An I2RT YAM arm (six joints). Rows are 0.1 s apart.
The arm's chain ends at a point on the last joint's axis. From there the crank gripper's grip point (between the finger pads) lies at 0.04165 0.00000 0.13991 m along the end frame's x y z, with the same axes.
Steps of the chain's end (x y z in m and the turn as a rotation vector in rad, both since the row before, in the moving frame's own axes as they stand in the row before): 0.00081, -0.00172, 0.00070, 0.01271, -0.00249, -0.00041; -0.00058, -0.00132, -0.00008, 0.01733, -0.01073, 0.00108; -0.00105, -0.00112, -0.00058, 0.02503, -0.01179, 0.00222; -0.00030, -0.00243, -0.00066, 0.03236, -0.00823, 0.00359; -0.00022, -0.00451, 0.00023, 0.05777, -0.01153, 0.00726
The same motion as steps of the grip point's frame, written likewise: 0.00046, -0.00352, 0.00079, 0.01271, -0.00249, -0.00041; -0.00208, -0.00370, 0.00034, 0.01733, -0.01073, 0.00108; -0.00270, -0.00454, -0.00014, 0.02503, -0.01179, 0.00222; -0.00144, -0.00681, -0.00039, 0.03236, -0.00823, 0.00359; -0.00181, -0.01231, 0.00048, 0.05777, -0.01153, 0.00726
